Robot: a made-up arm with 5 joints.
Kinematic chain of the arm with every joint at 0, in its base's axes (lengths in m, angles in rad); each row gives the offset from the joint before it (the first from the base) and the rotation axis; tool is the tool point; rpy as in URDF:
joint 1: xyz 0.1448 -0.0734 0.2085 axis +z
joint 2: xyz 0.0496 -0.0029 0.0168 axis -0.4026 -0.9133 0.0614
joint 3: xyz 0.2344 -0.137 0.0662 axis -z
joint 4: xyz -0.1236 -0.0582 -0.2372 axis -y
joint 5: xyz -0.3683 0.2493 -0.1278 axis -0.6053 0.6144 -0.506
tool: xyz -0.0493 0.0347 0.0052 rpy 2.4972 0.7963 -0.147
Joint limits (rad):
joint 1: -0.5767..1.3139
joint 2: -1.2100..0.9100
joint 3: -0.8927..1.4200
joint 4: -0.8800..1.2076
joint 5: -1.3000..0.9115
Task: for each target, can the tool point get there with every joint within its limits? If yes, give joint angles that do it. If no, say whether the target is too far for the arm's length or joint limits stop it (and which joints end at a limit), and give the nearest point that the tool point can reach.
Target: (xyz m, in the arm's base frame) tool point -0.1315 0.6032 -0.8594
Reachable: no: too far | nearest point 0.0295 0.3126 -0.4125 | short by 0.557 m
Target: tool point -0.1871 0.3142 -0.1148
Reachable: yes | joints 0.2652 -1.0456 0.7983 0.8130 0.2011
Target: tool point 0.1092 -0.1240 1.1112
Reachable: no: joint limits stop it (at a limit: joint 2) | nearest point 0.1068 -0.1275 0.5125 | short by 0.599 m
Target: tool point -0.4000 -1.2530 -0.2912
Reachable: no: too far | nearest point -0.0328 -0.6161 -0.0525 | short by 0.773 m
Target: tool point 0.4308 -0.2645 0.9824
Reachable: no: joint limits stop it (at a limit: joint 1, joint 2) | nearest point 0.2846 -0.2116 0.4848 | short by 0.521 m
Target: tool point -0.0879 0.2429 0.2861
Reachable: yes | joints 0.8994 -0.5601 0.7571 -0.6897 0.5289
